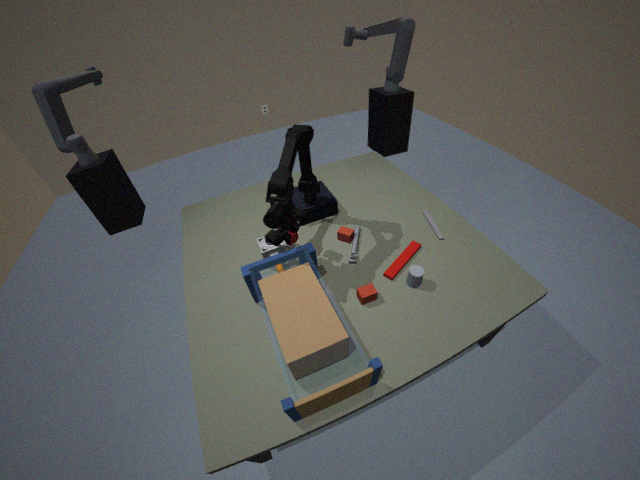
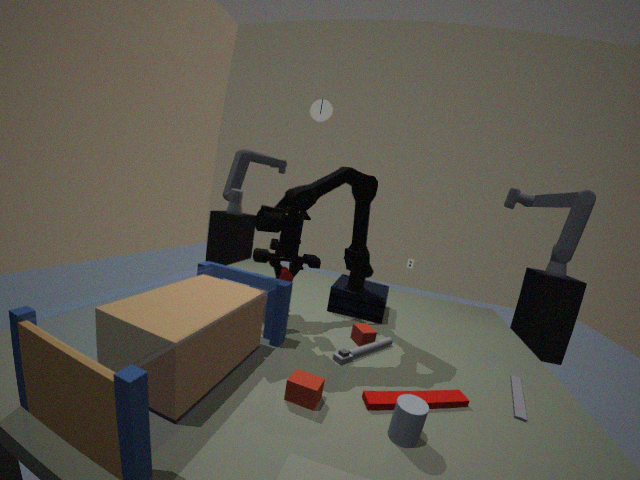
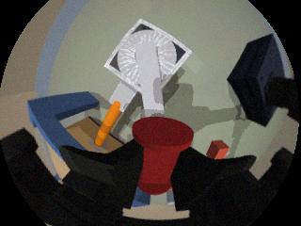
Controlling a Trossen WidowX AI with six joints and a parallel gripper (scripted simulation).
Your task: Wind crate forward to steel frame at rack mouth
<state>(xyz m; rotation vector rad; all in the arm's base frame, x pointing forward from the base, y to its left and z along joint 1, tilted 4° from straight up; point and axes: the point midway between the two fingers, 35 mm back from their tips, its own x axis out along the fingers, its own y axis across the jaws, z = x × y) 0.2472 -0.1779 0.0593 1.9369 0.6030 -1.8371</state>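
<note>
Right now my gripper tip is 30 mm to the left of the winch handle, 20 mm past it and 10 mm above it. From my gripper tip the other things lie so: hand winch 80 mm to the right, 80 mm below, 80 mm behind; red knob 20 mm above; red bar 400 mm to the left, 190 mm ahead, 110 mm below.
</note>
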